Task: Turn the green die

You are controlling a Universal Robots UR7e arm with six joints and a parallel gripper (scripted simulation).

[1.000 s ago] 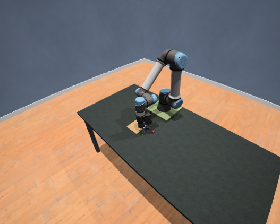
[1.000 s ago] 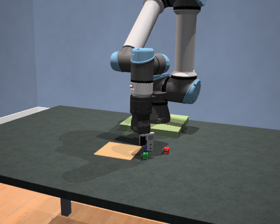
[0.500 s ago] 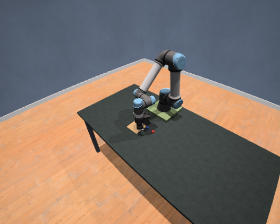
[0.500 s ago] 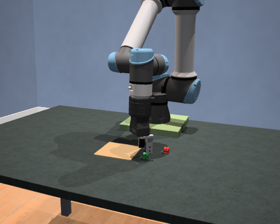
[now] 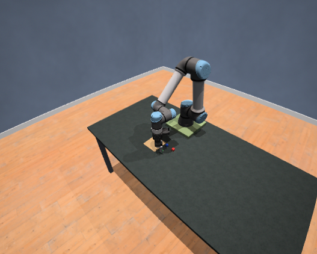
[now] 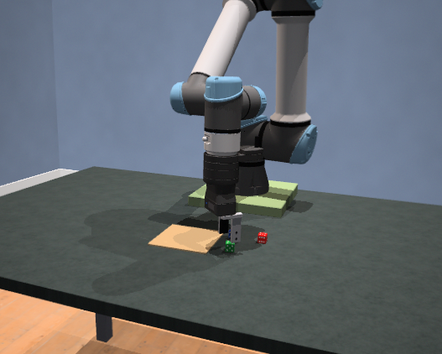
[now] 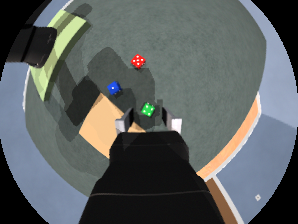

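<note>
My gripper is now 40 mm above the green die. Round my hand: red die: 80 mm behind, 50 mm to the left, 40 mm below; tan mat: 110 mm to the right, 50 mm below, 20 mm behind; blue die: 80 mm behind, 40 mm below, 20 mm to the right.
</note>
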